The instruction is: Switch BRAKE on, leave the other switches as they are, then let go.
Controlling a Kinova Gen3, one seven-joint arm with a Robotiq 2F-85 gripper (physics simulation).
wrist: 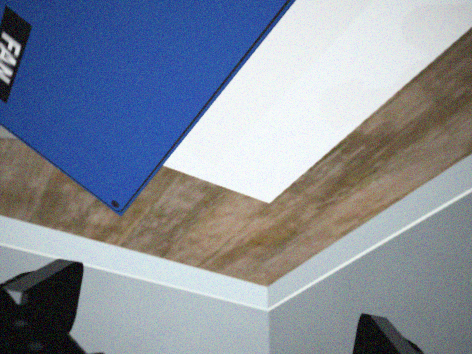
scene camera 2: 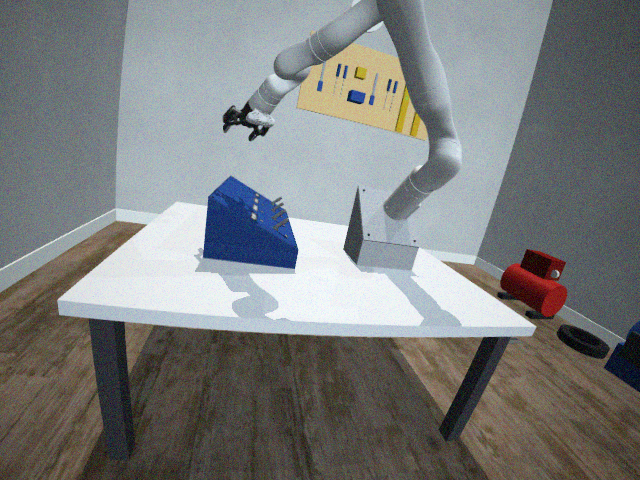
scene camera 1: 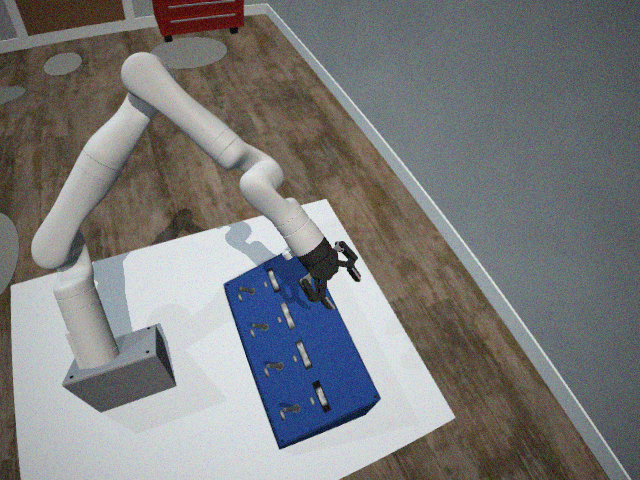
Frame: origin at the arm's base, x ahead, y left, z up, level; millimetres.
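Where they show: gripper, fingertip midpoint: (wrist: 216, 318) (scene camera 2: 237, 135) (scene camera 1: 346, 294); arm's base, origin of the base link: (scene camera 2: 394, 209) (scene camera 1: 101, 359).
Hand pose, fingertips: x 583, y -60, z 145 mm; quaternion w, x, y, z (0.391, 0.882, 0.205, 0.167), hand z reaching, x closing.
Things, the pixels of their top centre, and the offset from my fingertips.
- lever, middle of its top: (scene camera 1: 290, 407) dx -171, dy -159, dz -208 mm
- FAN label, middle of its top: (wrist: 4, 62) (scene camera 1: 321, 396) dx -88, dy -154, dz -213 mm
The blue sloped switch panel (scene camera 1: 343, 361) (scene camera 2: 242, 238) (wrist: 150, 75) stands on the table. It has a row of thin grey levers, among them a lever (scene camera 1: 290, 409) at the near end, and a row of pale rocker-like parts, among them one (scene camera 1: 303, 354) near the middle. A FAN label (wrist: 11, 57) shows at the left of the wrist view. The BRAKE label is not readable in any view, so I cannot tell which switch is BRAKE or how it is set. My gripper (scene camera 1: 343, 291) (scene camera 2: 238, 134) (wrist: 216, 318) is open and empty, high above the panel's far end, touching nothing.
The white table (scene camera 1: 413, 392) (scene camera 2: 155, 310) (wrist: 300, 110) also bears the grey arm mount (scene camera 1: 129, 384) (scene camera 2: 385, 255) beside the panel. A tool board (scene camera 2: 310, 100) hangs on the wall. A red cabinet (scene camera 1: 199, 15) and a red compressor (scene camera 2: 532, 289) stand on the floor, away from the table.
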